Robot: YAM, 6 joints.
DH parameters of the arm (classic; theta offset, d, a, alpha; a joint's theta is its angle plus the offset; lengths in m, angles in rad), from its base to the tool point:
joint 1: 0 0.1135 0.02 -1.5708
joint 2: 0 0 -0.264 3.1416
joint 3: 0.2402 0 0.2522 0
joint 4: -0.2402 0 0.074 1.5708
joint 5: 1.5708 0 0 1.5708
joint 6: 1.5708 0.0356 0 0
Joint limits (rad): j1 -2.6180..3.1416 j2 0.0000..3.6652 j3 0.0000..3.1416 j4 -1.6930..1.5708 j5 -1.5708..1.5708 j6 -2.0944..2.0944
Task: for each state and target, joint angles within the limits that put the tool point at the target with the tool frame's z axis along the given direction. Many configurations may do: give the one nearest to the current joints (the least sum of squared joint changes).
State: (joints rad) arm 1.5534 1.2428 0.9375 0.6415 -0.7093 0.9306
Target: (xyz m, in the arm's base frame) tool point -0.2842 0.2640 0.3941 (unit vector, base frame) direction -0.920 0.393 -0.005
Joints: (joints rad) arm 2.3591 1.6049 1.4334 0.1660 -0.3788 0.9306
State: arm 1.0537 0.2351 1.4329 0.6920 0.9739 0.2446
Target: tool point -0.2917 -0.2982 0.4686 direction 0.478 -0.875 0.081
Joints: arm 0.7132 0.3943 2.2001 0.9692 1.3429 0.2446
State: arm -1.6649 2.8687 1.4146 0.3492 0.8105 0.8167
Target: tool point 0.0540 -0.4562 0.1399 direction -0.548 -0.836 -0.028
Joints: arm -1.4001 2.2270 1.1979 0.9907 0.7506 0.8167
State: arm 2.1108 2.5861 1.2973 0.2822 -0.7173 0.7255
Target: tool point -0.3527 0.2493 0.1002 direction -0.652 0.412 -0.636
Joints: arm 2.5228 2.1262 1.1577 0.2781 -0.0426 0.7255
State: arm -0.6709 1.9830 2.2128 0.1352 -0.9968 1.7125
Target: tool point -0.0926 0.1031 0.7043 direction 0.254 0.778 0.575
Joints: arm -0.6383 1.3265 2.8659 0.4555 -0.8883 1.7125
